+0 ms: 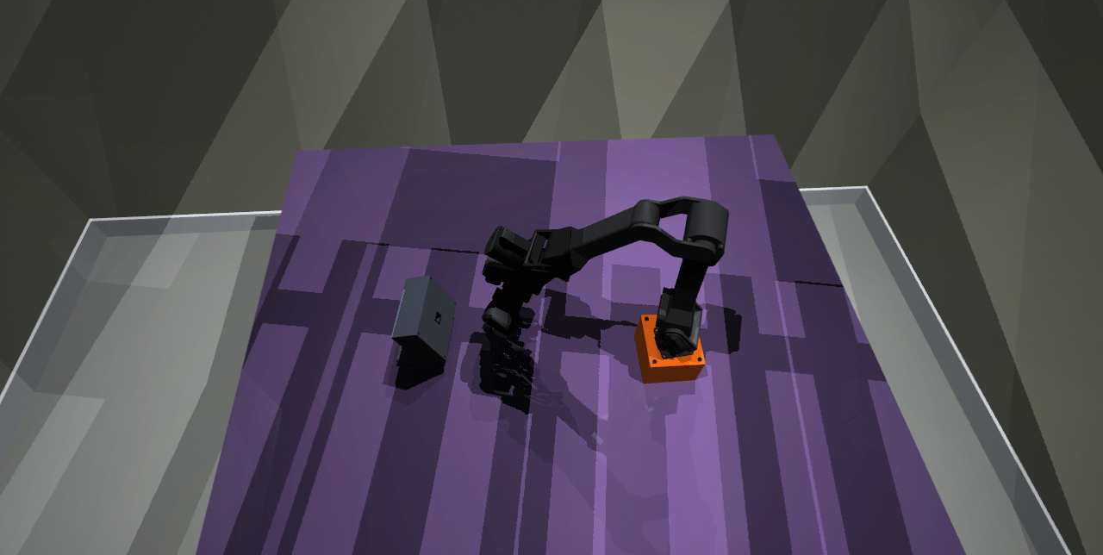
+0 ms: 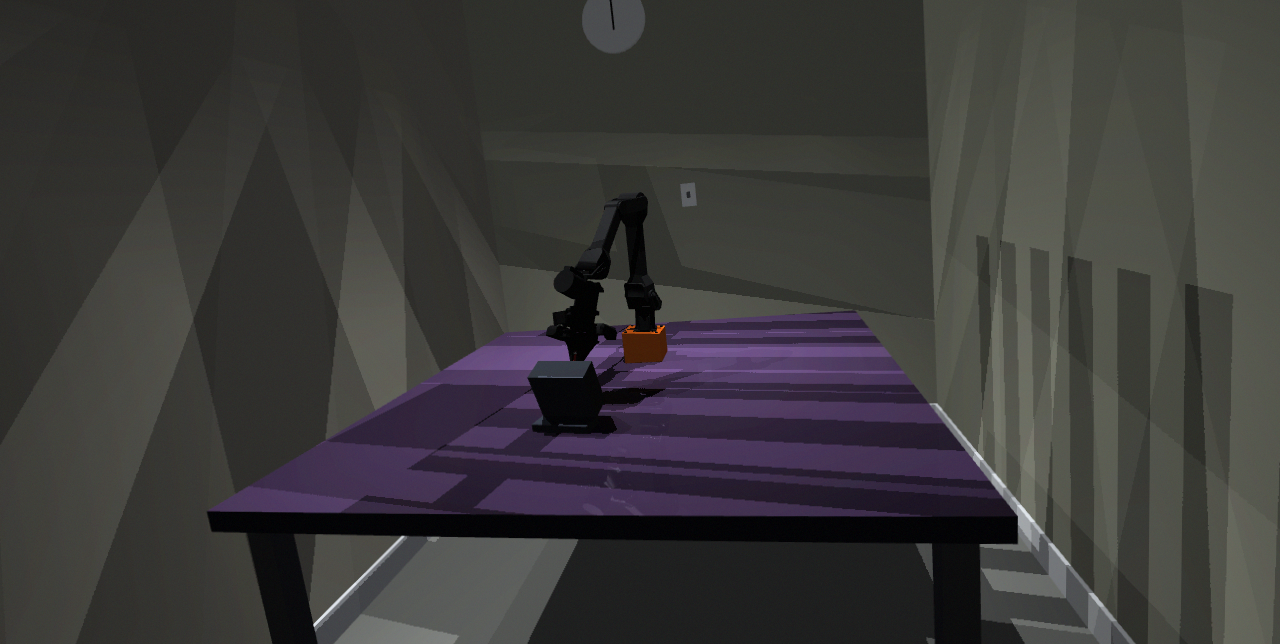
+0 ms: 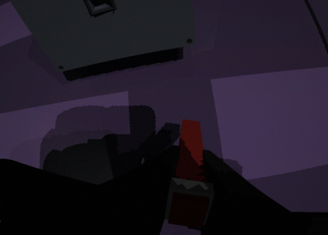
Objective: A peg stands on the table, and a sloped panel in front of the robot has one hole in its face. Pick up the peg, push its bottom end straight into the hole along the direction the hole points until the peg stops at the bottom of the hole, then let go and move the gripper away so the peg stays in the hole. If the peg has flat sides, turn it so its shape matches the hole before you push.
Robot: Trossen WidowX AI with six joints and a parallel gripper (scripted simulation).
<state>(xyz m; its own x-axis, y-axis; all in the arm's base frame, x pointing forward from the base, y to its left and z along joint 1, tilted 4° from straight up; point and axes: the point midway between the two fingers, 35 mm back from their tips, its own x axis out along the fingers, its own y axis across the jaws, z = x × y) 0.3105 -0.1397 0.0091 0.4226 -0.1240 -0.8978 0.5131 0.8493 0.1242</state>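
Now: the grey sloped panel 14 cm ahead of my gripper tip, 1 cm to the left of it and 1 cm below it. Also, from my gripper tip: red square peg (1 cm behind, 1 cm above); foot (17 cm ahead, 7 cm below).
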